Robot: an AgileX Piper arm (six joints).
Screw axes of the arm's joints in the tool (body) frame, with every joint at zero. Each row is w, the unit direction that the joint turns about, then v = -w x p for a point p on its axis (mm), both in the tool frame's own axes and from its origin. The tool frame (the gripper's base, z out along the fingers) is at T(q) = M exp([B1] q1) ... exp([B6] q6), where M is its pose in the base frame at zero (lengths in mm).
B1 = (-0.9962, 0, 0.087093, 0, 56.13, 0)
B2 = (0, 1, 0, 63.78, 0, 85.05)
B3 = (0, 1, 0, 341.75, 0, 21.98)
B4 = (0, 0, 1, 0, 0, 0)
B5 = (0, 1, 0, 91, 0, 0)
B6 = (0, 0, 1, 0, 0, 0)
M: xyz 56.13 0 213.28 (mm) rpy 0 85.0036 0 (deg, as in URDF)
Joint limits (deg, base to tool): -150..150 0..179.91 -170..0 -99.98..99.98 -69.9..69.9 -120..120
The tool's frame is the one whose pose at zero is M.
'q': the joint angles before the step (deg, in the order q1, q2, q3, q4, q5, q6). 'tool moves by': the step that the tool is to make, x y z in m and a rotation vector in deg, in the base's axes. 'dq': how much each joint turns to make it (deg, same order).
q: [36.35 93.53 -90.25 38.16 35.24 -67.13]
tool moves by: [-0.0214 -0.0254 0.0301 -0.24 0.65 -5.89]
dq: [0.00 -6.14 0.01 -11.94 2.63 14.46]
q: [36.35 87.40 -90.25 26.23 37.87 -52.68]
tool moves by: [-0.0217 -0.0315 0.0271 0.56 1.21 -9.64]
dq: [0.01 -6.28 0.00 -14.59 3.42 17.96]
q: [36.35 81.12 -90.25 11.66 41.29 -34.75]
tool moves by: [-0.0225 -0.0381 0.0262 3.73 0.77 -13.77]
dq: [0.00 -6.43 0.00 -16.28 3.98 21.13]
